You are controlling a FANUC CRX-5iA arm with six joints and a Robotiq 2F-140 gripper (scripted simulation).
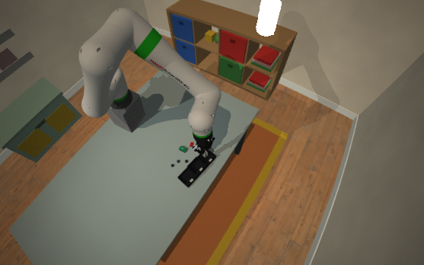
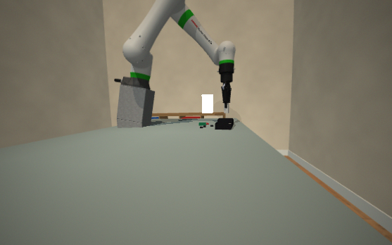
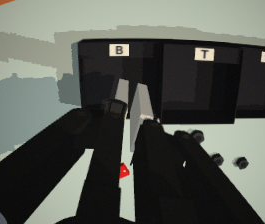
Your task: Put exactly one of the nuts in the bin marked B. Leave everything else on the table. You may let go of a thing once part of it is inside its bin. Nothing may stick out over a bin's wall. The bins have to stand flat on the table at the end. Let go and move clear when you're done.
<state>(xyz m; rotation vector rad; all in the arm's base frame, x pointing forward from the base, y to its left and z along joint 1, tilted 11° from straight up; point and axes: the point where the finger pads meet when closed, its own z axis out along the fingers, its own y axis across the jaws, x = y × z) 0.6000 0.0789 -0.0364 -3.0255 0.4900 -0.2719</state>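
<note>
My hand is 15 cm past the green part, 10 cm above it and 3 cm to the left of it. From my hand the other things lie so: small red part (14 cm behind, 11 cm below, 3 cm to the left).
</note>
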